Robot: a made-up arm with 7 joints.
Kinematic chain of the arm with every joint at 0, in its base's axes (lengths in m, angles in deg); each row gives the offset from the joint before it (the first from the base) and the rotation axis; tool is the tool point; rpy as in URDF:
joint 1: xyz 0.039 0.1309 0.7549 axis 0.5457 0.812 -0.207
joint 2: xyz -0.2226 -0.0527 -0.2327 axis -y
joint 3: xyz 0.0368 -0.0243 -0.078 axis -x
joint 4: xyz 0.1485 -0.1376 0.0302 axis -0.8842 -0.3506 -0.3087
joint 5: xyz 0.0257 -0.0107 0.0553 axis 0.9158 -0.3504 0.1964
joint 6: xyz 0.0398 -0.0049 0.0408 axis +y
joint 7: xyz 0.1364 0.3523 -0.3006 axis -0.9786 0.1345 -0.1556
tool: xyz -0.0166 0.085 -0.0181 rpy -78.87 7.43 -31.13
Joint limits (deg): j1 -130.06..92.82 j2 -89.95..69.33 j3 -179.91..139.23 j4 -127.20..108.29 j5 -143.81..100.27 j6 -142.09..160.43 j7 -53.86..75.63
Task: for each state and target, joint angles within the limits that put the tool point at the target. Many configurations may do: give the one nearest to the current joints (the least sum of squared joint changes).
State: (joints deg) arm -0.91 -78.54 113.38 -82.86 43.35 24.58 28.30
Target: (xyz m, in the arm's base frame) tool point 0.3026 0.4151 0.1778
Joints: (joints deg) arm -22.17 -86.30 84.70 -103.76 59.56 21.94 25.35
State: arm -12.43 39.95 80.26 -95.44 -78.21 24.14 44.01
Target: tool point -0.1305 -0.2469 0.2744
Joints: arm -14.84 31.44 71.56 -93.47 -87.83 18.11 42.37
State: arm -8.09 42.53 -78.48 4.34 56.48 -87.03 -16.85
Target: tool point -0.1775 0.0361 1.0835
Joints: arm -19.81 43.35 -52.03 24.90 34.29 -72.06 -18.59
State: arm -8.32 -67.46 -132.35 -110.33 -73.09 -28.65 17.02
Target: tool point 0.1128 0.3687 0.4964
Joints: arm -9.24 -68.77 -125.07 -75.43 -102.77 -34.75 24.39
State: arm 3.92 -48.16 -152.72 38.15 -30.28 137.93 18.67
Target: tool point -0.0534 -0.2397 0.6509
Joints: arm -3.76 -34.00 -151.58 28.86 -18.10 133.73 22.96
